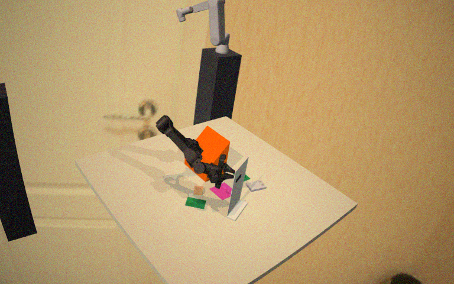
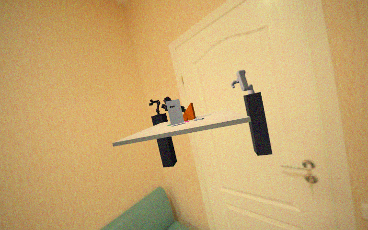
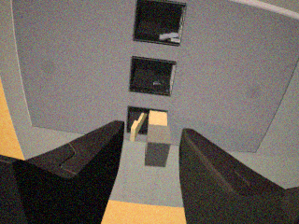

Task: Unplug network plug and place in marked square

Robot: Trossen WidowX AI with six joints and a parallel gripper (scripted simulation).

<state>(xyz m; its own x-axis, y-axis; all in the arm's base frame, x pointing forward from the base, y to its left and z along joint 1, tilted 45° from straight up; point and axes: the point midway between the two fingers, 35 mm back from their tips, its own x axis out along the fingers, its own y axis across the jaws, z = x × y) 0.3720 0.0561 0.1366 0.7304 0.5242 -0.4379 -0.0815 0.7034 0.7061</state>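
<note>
The network plug lies right at my gripper tip. From my gripper tip the other things lie so: upright grey panel (90 mm below, 30 mm ahead); then magenta square (230 mm below, 140 mm behind, 50 mm to the left).
</note>
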